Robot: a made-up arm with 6 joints. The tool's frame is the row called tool. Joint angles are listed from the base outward. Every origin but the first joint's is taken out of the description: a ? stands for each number. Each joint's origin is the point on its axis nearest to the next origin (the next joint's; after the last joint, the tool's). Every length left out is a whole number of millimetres.
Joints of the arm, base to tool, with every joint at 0 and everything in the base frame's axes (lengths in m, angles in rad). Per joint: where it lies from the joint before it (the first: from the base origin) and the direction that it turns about. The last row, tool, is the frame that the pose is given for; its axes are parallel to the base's.
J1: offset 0 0 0.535 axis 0 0 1
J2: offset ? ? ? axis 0 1 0
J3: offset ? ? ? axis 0 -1 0
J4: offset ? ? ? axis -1 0 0
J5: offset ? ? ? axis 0 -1 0
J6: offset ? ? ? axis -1 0 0
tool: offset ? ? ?
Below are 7 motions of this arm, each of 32 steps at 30 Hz.
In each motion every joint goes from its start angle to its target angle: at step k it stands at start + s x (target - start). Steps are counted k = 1, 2, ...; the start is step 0. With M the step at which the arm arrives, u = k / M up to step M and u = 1 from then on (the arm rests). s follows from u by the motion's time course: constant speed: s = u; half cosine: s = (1 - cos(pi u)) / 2; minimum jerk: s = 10 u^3 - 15 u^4 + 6 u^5.
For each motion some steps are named. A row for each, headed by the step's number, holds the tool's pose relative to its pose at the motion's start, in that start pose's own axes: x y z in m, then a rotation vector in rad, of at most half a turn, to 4 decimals.
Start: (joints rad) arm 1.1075 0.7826 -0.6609 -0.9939 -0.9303 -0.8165
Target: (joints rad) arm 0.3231 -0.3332 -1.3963 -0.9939 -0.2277 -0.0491
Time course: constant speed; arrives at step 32
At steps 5, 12, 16, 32:
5: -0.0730 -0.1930 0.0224 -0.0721 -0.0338 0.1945
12: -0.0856 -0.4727 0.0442 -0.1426 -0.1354 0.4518
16: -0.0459 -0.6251 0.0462 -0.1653 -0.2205 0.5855
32: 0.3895 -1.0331 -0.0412 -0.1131 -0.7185 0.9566

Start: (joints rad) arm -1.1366 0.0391 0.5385 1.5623 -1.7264 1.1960
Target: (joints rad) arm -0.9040 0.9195 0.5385 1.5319 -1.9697 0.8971
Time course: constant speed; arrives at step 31
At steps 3, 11, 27, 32:
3: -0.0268 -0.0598 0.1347 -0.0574 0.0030 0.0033
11: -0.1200 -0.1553 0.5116 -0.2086 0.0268 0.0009
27: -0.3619 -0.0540 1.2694 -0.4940 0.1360 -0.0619
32: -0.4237 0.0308 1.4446 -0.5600 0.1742 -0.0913

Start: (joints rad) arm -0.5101 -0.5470 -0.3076 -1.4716 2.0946 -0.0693
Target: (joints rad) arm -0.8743 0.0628 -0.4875 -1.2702 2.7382 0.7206
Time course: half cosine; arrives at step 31
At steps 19, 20, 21, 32:
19: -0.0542 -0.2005 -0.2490 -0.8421 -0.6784 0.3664
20: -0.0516 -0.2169 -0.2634 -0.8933 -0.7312 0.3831
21: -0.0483 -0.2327 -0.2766 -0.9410 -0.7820 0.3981
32: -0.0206 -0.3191 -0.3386 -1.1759 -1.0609 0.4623

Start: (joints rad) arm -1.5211 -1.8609 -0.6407 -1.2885 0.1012 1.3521
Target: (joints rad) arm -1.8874 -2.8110 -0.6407 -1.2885 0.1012 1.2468
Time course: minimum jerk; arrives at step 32
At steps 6, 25, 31, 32:
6: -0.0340 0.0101 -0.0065 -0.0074 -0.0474 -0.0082
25: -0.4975 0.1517 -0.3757 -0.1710 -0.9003 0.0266
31: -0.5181 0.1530 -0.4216 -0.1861 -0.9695 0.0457
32: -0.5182 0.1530 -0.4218 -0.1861 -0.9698 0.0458

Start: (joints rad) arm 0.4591 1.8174 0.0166 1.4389 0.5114 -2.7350
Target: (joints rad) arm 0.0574 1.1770 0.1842 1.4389 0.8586 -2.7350
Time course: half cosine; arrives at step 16
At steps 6, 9, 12, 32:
6: -0.3621 0.1063 0.0383 -0.0269 0.0316 0.3114
9: -0.7284 0.1198 0.0621 -0.0774 0.0316 0.5914
12: -1.0562 0.0622 0.0605 -0.1441 0.0059 0.8251
32: -1.2385 0.0018 0.0459 -0.1920 -0.0202 0.9508

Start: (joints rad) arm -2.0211 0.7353 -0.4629 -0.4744 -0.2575 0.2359
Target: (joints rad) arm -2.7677 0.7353 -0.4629 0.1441 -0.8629 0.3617
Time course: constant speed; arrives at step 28
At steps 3, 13, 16, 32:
3: -0.0163 -0.0775 0.0107 0.0019 0.0564 -0.0096
13: -0.0774 -0.3368 0.0000 0.0214 0.2566 -0.0296
16: -0.0973 -0.4131 -0.0170 0.0312 0.3200 -0.0310
32: -0.1810 -0.6968 -0.1457 0.0884 0.5857 -0.0098

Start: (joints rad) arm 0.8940 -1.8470 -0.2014 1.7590 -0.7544 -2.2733
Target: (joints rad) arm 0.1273 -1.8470 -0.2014 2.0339 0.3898 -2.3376
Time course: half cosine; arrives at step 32
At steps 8, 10, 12, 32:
8: -0.1216 0.1068 -0.0713 -0.1089 0.0409 0.1958
10: -0.1851 0.1564 -0.1145 -0.1718 0.0682 0.2915
12: -0.2576 0.2079 -0.1687 -0.2485 0.1041 0.3953
32: -0.7962 0.4042 -0.7504 -1.0204 0.5646 0.9496

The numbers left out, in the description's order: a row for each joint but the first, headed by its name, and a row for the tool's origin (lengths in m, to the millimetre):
J2: 0 0 0
J3: 0 0 1.208
J4: 0.539 0 0
J5: 0 -0.28 0
J6: 0 0 0
tool: 0 0 0

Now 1 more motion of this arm.
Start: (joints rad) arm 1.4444 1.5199 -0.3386 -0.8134 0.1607 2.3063
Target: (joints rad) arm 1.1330 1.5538 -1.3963 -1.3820 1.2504 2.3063
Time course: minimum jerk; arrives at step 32
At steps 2, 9, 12, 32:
2: -0.0005 0.0016 -0.0005 0.0016 0.0018 0.0008
9: -0.0400 0.0939 -0.0285 0.0917 0.1226 0.0573
12: -0.0939 0.1756 -0.0505 0.1572 0.2552 0.1231
32: -0.5182 0.3681 -0.1372 -0.0119 0.9909 0.5614

